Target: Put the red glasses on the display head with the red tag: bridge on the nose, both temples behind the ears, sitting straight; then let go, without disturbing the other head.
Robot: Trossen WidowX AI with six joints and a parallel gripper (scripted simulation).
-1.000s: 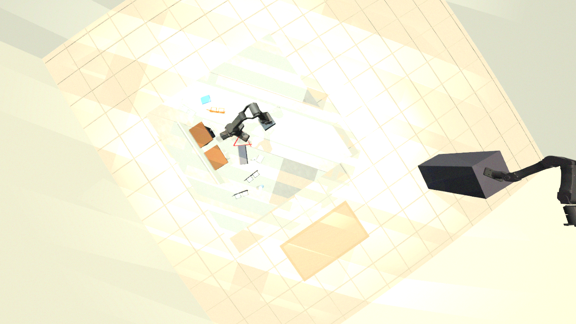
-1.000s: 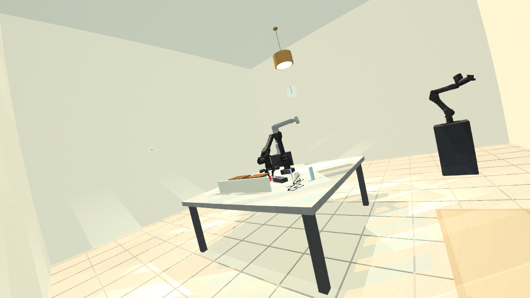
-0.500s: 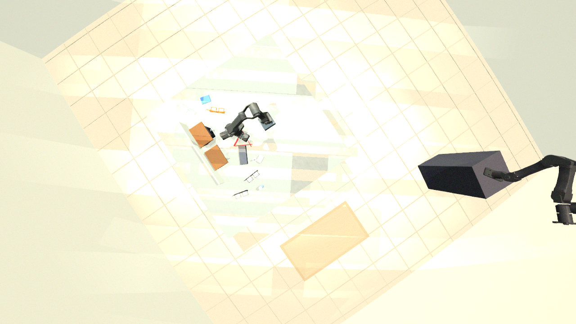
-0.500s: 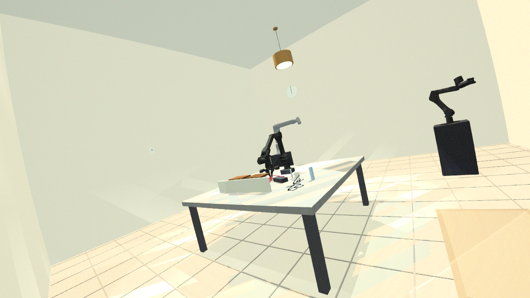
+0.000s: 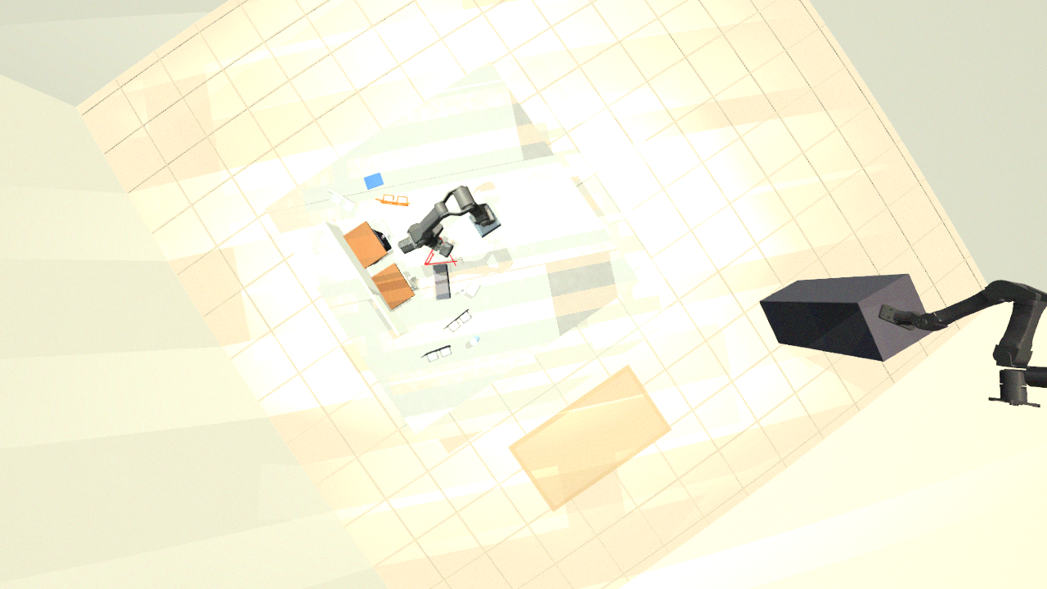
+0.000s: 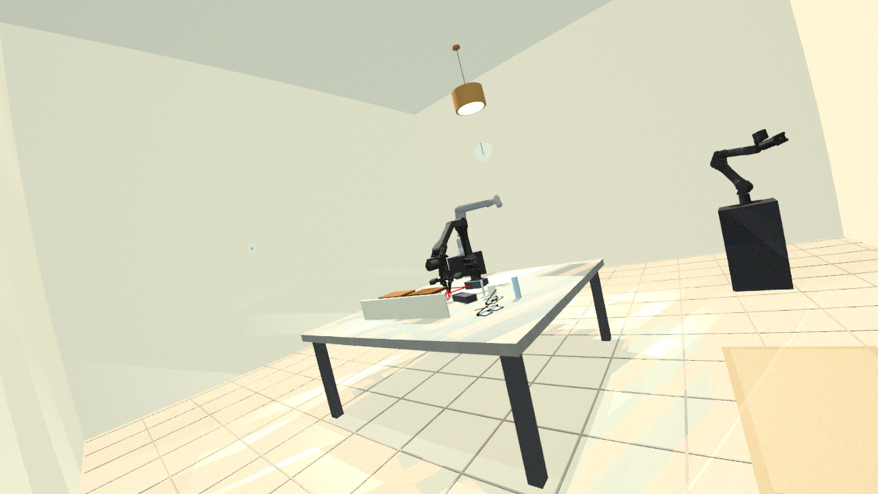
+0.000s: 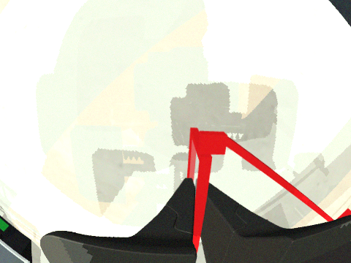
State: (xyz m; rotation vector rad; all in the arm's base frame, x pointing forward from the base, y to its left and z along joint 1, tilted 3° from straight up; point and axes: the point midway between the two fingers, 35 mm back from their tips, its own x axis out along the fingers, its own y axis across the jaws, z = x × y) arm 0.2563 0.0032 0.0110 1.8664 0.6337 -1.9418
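Now: the pale box 60 mm behind my gripper tip and 260 mm to the left of it. From my gripper tip the other things lie so: long white wall (350 mm ahead, 30 mm above); then dark box (60 mm ahead, 160 mm to the left, 10 mm below); then blue square (140 mm ahead, 420 mm to the right, 30 mm below).
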